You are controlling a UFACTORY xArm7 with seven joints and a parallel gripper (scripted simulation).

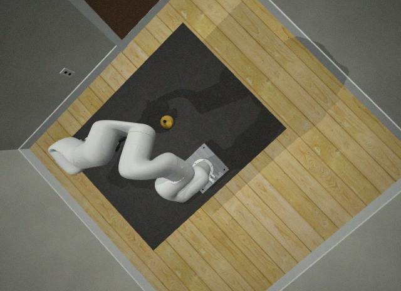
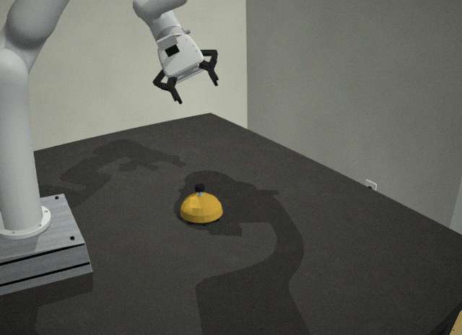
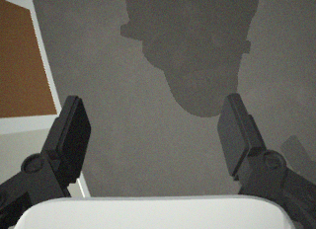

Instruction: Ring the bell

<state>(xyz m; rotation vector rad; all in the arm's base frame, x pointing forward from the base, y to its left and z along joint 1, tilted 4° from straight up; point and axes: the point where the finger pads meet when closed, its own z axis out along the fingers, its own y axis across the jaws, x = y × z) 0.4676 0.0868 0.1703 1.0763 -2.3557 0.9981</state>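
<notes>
My gripper is now 12 cm past the black button, 17 cm to the left of it and 15 cm above it. The rest, counted from my hand: yellow dome bell 12 cm behind, 17 cm to the right, 17 cm below.
</notes>
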